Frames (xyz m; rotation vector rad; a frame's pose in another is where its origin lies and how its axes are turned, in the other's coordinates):
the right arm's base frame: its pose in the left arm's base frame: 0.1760 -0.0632 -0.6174 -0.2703 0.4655 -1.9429
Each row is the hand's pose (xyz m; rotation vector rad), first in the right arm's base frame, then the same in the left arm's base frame.
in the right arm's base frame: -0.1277 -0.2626 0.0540 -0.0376 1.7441 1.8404
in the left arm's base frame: 0.0322 0.1359 -0.4505 1.4618 1.1587 0.1273
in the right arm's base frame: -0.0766 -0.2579 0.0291 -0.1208 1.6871 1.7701
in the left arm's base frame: 0.0056 0.0925 -0.4762 1.3837 1.2200 0.0496
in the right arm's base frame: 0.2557 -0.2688 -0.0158 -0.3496 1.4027 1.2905
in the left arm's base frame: -0.1556 -0.1985 -0.5195 1.0363 1.4102 -0.4773
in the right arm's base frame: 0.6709 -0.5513 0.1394 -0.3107 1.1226 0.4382
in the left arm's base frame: -0.4960 -0.5085 -0.2658 0.7286 1.4166 -1.4238
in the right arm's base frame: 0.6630 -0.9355 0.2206 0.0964 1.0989 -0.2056
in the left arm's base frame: -0.7780 -0.3811 -0.0239 0.8977 1.0615 -2.1770
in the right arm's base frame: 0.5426 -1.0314 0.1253 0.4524 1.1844 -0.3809
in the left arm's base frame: -0.8458 -0.2183 -0.0645 1.2241 0.7187 -2.3587
